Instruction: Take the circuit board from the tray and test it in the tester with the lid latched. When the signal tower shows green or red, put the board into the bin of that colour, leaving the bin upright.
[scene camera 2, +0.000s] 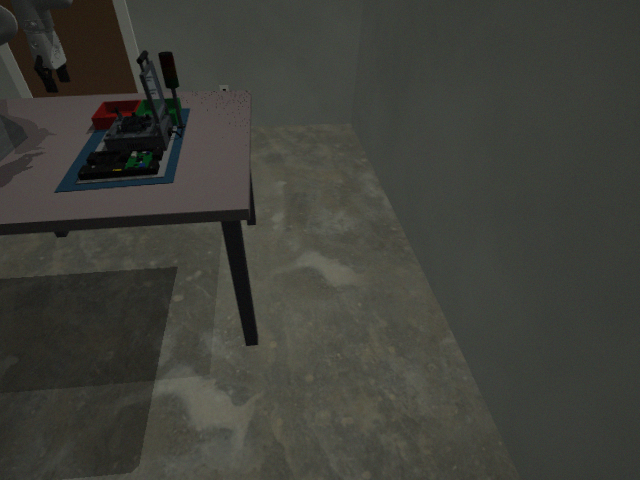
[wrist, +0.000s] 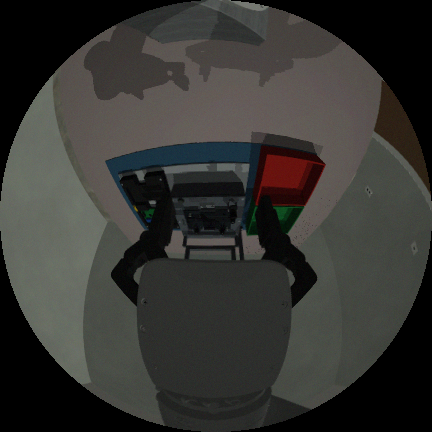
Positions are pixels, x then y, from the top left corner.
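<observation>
Green bin (wrist: 287, 214), 51 cm from the lens. Tester lid (wrist: 217, 252), 43 cm from the lens. Marked spots on the tester lid and the green bin, 27 cm apart. My gripper (wrist: 215, 202), 14 cm from the lens.
</observation>
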